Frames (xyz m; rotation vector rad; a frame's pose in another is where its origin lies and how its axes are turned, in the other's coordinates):
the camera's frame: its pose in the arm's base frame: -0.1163 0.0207 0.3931 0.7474 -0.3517 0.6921
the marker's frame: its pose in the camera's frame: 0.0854 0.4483 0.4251 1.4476 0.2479 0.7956
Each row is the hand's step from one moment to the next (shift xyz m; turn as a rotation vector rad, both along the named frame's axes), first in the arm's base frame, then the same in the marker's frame.
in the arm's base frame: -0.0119 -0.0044 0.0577 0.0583 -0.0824 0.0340
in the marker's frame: 0.0489 0.0319 -0.0089 0.0004 0.0723 0.0782
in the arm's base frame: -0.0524 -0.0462 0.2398 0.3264 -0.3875 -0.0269
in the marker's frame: 0.1909 0.1576 -0.0329 -0.1611 0.2456 0.4137
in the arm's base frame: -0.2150 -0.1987 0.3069 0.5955 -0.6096 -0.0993
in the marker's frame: 0.1711 0.3582 -0.1495 -0.2973 0.3417 0.7287
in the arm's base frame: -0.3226 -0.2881 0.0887 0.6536 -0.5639 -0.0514
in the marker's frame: -0.0731 0.3659 -0.2361 -0.2294 0.3092 0.7743
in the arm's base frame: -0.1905 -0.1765 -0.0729 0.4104 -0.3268 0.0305
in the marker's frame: -0.1585 0.1667 -0.1409 -0.0759 0.1980 0.4808
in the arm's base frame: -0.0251 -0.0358 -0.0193 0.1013 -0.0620 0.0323
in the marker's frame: -0.0350 0.0286 -0.0156 0.0115 0.0436 0.1145
